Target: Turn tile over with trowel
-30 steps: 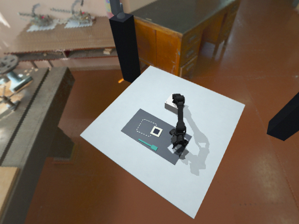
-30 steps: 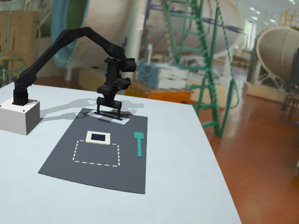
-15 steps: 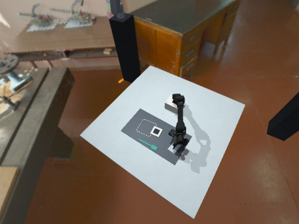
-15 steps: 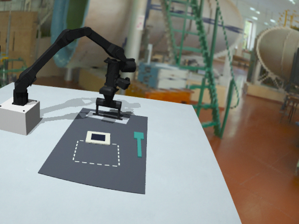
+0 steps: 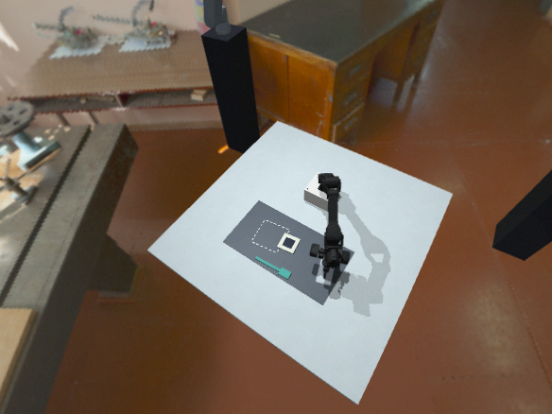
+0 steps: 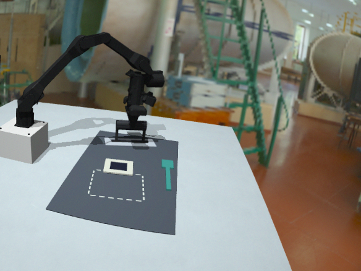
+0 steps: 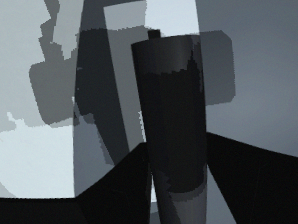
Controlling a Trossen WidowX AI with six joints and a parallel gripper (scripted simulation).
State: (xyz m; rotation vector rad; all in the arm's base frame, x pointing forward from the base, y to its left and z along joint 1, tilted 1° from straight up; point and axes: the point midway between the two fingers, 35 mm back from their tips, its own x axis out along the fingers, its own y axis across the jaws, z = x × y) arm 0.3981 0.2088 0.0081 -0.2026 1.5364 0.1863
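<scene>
Right now the black-handled float is 30 mm below my gripper tip, 30 mm behind it and 10 mm to the right of it. Also, from my gripper tip: dark mat: 240 mm to the right, 80 mm below; teal trowel: 230 mm to the right, 140 mm ahead, 60 mm below; tile: 240 mm to the right, 60 mm below, 20 mm behind.
</scene>
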